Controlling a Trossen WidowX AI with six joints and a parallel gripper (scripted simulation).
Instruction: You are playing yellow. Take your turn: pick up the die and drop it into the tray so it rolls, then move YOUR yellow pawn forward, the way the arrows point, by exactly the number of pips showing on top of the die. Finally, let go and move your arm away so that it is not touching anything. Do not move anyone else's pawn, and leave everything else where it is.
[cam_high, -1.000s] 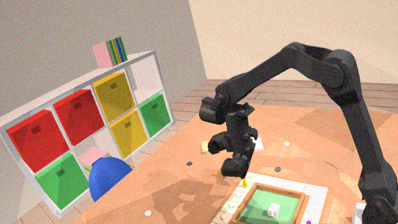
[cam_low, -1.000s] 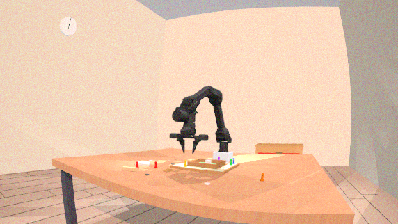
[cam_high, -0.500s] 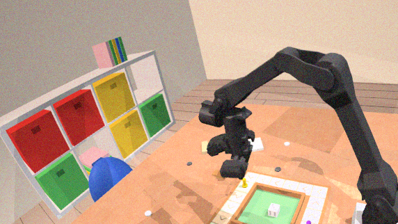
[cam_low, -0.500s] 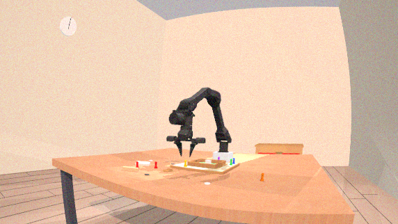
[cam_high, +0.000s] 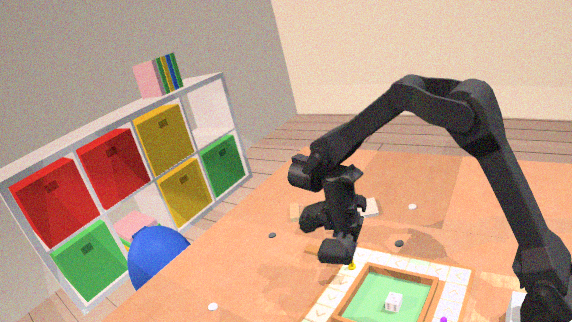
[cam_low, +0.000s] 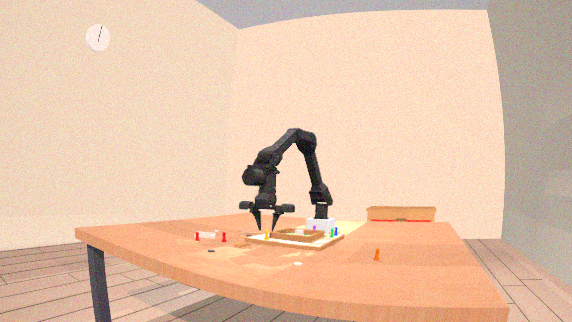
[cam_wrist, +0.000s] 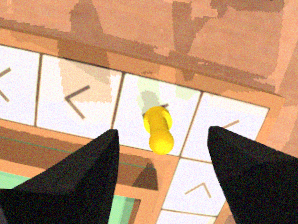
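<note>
My gripper tip is now 2 cm above the yellow pawn. From my gripper tip the other things lie so: green-lined tray 11 cm behind, 8 cm to the left, 4 cm below; then white block 5 cm ahead, 23 cm to the right, 4 cm below; then white die 12 cm behind, 8 cm to the left, 2 cm below.
</note>
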